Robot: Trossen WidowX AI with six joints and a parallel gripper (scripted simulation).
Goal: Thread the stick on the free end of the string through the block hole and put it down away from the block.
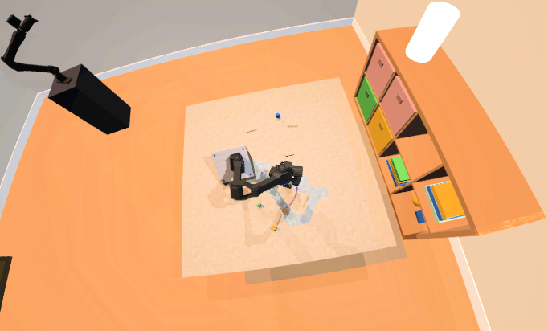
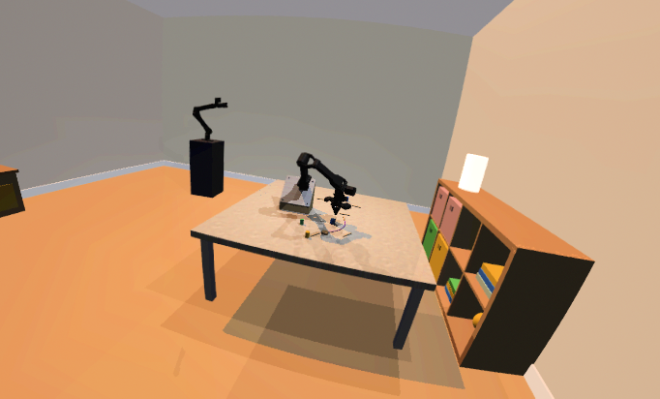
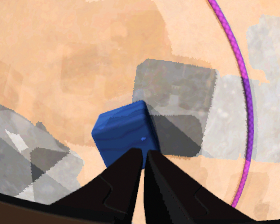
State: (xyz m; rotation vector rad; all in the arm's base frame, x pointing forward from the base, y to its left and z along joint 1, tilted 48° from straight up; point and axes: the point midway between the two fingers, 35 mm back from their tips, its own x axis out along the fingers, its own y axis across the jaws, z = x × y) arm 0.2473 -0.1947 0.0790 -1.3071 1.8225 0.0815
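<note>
The blue block is 1 cm behind my gripper tip, 1 cm to the right of it and 4 cm below it. Round my gripper tip: thin wooden stick (7 cm ahead, 9 cm to the left, 6 cm below); then green piece (20 cm behind, 10 cm to the right, 4 cm below); then round wooden button (5 cm behind, 18 cm to the right, 5 cm below).
</note>
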